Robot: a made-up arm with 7 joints. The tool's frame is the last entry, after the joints. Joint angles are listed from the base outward. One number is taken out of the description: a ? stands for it. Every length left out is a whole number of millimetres.
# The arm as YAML. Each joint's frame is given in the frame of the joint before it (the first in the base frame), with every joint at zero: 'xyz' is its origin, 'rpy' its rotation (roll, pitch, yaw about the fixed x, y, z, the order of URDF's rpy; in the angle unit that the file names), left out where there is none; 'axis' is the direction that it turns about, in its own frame. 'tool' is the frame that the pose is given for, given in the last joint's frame.
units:
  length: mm
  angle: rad
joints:
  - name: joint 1
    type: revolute
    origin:
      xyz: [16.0, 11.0, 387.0]
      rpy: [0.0, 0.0, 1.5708]
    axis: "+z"
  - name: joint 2
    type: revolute
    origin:
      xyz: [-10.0, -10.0, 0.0]
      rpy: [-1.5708, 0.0, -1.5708]
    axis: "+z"
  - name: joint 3
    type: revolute
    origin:
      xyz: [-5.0, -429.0, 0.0]
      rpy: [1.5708, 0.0, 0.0]
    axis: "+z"
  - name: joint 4
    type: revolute
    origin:
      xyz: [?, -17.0, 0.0]
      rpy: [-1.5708, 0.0, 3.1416]
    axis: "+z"
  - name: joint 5
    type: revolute
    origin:
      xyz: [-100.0, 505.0, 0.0]
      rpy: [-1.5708, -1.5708, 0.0]
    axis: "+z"
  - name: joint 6
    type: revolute
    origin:
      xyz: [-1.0, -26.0, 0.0]
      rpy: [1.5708, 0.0, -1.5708]
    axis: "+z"
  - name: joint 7
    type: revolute
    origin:
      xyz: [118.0, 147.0, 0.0]
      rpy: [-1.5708, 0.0, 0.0]
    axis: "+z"
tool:
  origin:
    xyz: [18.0, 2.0, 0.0]
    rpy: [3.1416, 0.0, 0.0]
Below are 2 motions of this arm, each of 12 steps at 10 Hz.
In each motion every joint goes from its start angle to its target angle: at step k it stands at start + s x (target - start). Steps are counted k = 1, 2, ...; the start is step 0. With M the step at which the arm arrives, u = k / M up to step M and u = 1 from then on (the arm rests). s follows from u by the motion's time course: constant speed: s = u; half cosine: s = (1 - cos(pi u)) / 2; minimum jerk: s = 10 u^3 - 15 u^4 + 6 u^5.
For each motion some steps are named. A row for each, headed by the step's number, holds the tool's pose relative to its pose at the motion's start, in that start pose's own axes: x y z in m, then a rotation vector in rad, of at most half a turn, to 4 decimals.
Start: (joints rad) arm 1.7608 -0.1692 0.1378 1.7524 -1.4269 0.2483 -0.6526
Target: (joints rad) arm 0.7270 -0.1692 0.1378 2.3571 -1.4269 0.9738 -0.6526
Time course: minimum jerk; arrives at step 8
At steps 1, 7, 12:
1: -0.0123 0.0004 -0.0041 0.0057 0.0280 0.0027
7: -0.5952 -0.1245 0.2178 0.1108 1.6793 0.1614
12: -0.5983 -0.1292 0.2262 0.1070 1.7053 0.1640

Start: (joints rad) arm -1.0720 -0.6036 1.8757 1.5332 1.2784 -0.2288 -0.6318
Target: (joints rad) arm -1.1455 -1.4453 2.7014 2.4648 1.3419 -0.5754 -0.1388
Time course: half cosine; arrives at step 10
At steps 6, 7, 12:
6: -0.3060 0.5162 0.1412 0.5408 0.0417 -0.2066
7: -0.3962 0.5666 0.1818 0.6056 0.1199 -0.3086
12: -0.5246 0.6041 0.2347 0.6431 0.2555 -0.4884

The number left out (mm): 44.0
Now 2 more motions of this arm.
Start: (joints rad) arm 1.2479 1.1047 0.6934 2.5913 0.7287 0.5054 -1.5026
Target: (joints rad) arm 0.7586 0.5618 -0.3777 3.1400 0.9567 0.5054 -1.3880
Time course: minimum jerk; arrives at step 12
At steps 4, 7, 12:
4: 0.1353 -0.1224 0.1961 -0.2864 0.0046 0.1783
7: 0.4673 -0.1021 0.6138 -0.8478 0.0165 0.6139
12: 0.6851 0.1324 0.7986 -1.2110 0.0742 1.0154

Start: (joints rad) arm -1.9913 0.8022 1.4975 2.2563 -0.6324 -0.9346 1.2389
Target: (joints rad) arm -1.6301 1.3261 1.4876 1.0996 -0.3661 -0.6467 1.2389
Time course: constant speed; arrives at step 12
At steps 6, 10, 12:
6: -0.2759 -0.3191 0.2924 -0.7414 0.2045 -0.5682
10: -0.4989 -0.3202 0.5601 -1.2049 0.4079 -0.9692
12: -0.5919 -0.2516 0.6898 -1.4224 0.5346 -1.1748

